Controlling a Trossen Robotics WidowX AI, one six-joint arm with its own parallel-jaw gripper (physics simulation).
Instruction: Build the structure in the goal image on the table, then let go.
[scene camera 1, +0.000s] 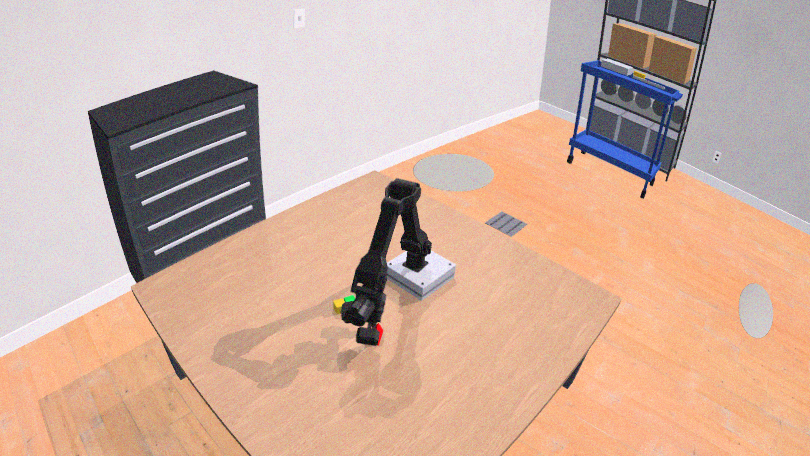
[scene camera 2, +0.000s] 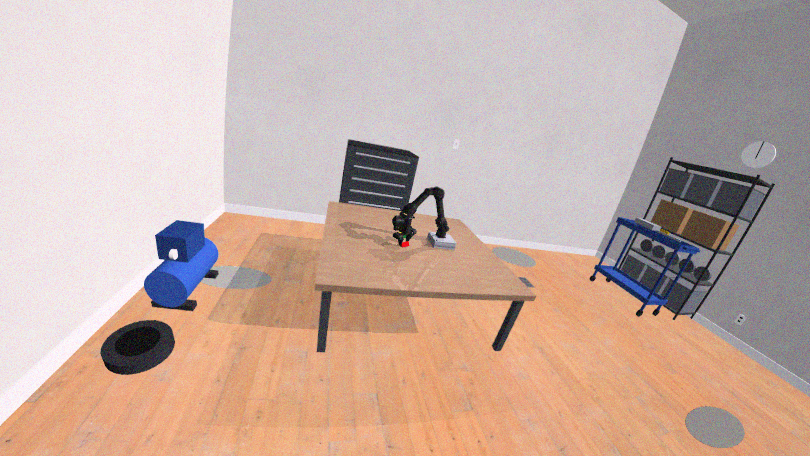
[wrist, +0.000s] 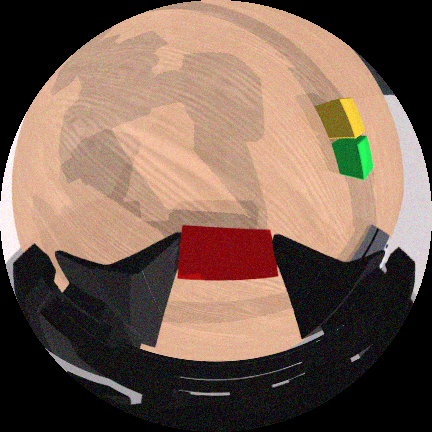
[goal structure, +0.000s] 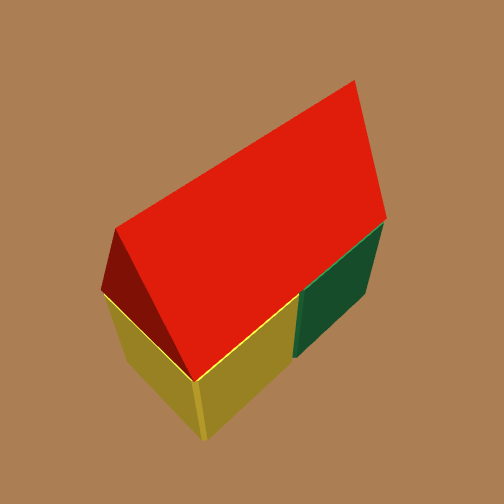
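Seen in the pictures: gripper, between the fingertips: (scene camera 2: 403, 244) (wrist: 228, 239); arm's base, origin of its link: (scene camera 1: 415, 264) (scene camera 2: 440, 236).
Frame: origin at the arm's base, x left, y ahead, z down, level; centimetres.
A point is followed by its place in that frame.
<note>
A red block (scene camera 1: 379, 334) (scene camera 2: 404, 244) @(y 31.4, x 8.6, z 4.1 cm) (wrist: 227, 252) @(y 31.4, x 6.6, z 4.0 cm) is between the fingers of my gripper (wrist: 228, 239) @(y 31.3, x 6.1, z 5.1 cm), which touch it on both sides; the gripper is shut on it. In scene camera 1, part of the block is hidden by a finger. It is at or close above the table top; I cannot tell whether it touches. A yellow block (scene camera 1: 338, 306) @(y 30.2, x -7.6, z 2.3 cm) (wrist: 340, 118) @(y 29.4, x -7.0, z 3.1 cm) and a green block (scene camera 1: 349, 298) @(y 25.1, x -7.3, z 2.2 cm) (wrist: 353, 157) @(y 26.3, x -5.5, z 3.1 cm) are side by side on the table, at the right in the wrist view, apart from the red block. The gripper partly hides this pair in scene camera 1.
The wooden table (scene camera 1: 510, 339) @(y 7.2, x 41.1, z 5.5 cm) (scene camera 2: 362, 271) @(y 67.0, x 41.7, z 5.5 cm) carries the arm's pale base plate (scene camera 1: 422, 276) @(y 3.9, x 5.4, z 0.0 cm) (scene camera 2: 440, 241) @(y 3.9, x 8.1, z 0.5 cm), behind and right of the gripper in scene camera 1. The arm's shadows fall across the table. A dark drawer cabinet (scene camera 1: 198, 164) stands beyond the table's edge.
</note>
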